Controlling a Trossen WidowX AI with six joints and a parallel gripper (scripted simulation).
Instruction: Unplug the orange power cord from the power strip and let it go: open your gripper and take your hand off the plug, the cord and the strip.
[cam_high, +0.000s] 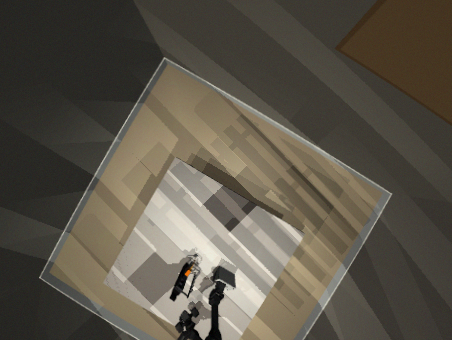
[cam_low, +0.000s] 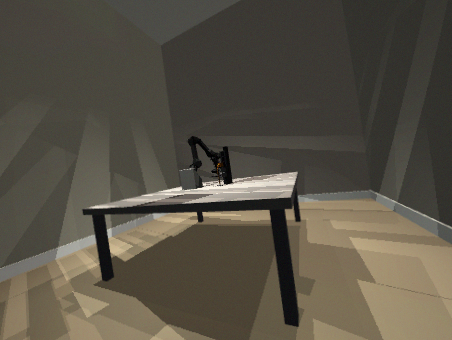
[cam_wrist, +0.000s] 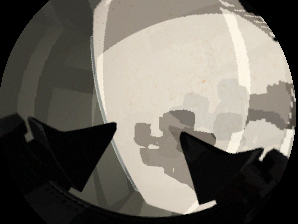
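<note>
The orange plug is 38 cm to the right of my gripper tip, 16 cm ahead of it and 10 cm above it.
</note>
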